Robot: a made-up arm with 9 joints. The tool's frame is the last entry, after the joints.
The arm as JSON. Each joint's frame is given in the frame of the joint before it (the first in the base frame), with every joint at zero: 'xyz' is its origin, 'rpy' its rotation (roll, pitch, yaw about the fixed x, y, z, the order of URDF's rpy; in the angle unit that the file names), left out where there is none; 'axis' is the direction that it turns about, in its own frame. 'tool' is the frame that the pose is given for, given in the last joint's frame.
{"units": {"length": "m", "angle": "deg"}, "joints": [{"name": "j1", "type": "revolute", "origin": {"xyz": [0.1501, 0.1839, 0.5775]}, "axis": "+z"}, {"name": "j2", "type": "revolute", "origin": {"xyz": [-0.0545, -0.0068, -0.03], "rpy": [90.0, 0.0, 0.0]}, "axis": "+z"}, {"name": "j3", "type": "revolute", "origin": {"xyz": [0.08, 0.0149, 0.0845], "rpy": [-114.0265, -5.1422, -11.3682]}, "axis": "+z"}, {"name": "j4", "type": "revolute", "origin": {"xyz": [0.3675, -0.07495, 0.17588], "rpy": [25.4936, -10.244, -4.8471]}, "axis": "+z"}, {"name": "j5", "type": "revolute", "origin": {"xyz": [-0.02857, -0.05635, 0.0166], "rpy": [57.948, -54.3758, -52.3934]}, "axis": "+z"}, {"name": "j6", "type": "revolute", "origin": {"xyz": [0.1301, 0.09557, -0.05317], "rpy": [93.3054, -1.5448, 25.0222]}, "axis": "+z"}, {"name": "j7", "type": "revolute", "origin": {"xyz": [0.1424, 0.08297, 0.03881], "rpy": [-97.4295, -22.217, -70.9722]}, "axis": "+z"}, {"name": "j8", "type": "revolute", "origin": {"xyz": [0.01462, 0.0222, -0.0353], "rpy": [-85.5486, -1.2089, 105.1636]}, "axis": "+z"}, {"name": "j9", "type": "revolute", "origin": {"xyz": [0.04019, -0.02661, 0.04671], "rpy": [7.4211, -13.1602, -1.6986]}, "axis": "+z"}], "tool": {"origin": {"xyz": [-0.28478, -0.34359, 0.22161], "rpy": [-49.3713, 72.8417, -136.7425]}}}
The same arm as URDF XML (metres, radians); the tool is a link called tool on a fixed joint. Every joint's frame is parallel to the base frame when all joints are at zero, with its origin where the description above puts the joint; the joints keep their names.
<robot name="arm">
<joint name="tool_fixed" type="fixed"><parent link="link9"/><child link="tool"/><origin xyz="-0.0811 -0.3349 0.3599" rpy="0 0 0"/></joint>
<joint name="j9" type="continuous"><parent link="link8"/><child link="link9"/><origin xyz="-0.0441 0.04 0.031"/><axis xyz="-0.955493 -0.223898 0.192099"/></joint>
<joint name="j8" type="continuous"><parent link="link7"/><child link="link8"/><origin xyz="0.0201 0.0174 -0.0353"/><axis xyz="-0.996948 0.0085 0.077604"/></joint>
<joint name="j7" type="continuous"><parent link="link6"/><child link="link7"/><origin xyz="-0.033 -0.0619 0.1541"/><axis xyz="0 0 1"/></joint>
<joint name="j6" type="continuous"><parent link="link5"/><child link="link6"/><origin xyz="0.0985 0.0235 0.1365"/><axis xyz="0.114806 -0.986149 -0.119706"/></joint>
<joint name="j5" type="continuous"><parent link="link4"/><child link="link5"/><origin xyz="-0.0336 -0.0535 0.0166"/><axis xyz="-0.946825 -0.089302 0.309108"/></joint>
<joint name="j4" type="continuous"><parent link="link3"/><child link="link4"/><origin xyz="0.3968 -0.0298 0.1152"/><axis xyz="0 0 1"/></joint>
<joint name="j3" type="continuous"><parent link="link2"/><child link="link3"/><origin xyz="0.08 -0.0845 0.0149"/><axis xyz="0.215811 0.40552 0.888245"/></joint>
<joint name="j2" type="continuous"><parent link="link1"/><child link="link2"/><origin xyz="-0.0545 -0.0068 -0.03"/><axis xyz="0 -1 0"/></joint>
<joint name="j1" type="continuous"><parent link="base"/><child link="link1"/><origin xyz="0.1501 0.1839 0.5775"/><axis xyz="0 0 1"/></joint>
<link name="base"/>
<link name="link1"/>
<link name="link2"/>
<link name="link3"/>
<link name="link4"/>
<link name="link5"/>
<link name="link6"/>
<link name="link7"/>
<link name="link8"/>
<link name="link9"/>
<link name="tool"/>
</robot>

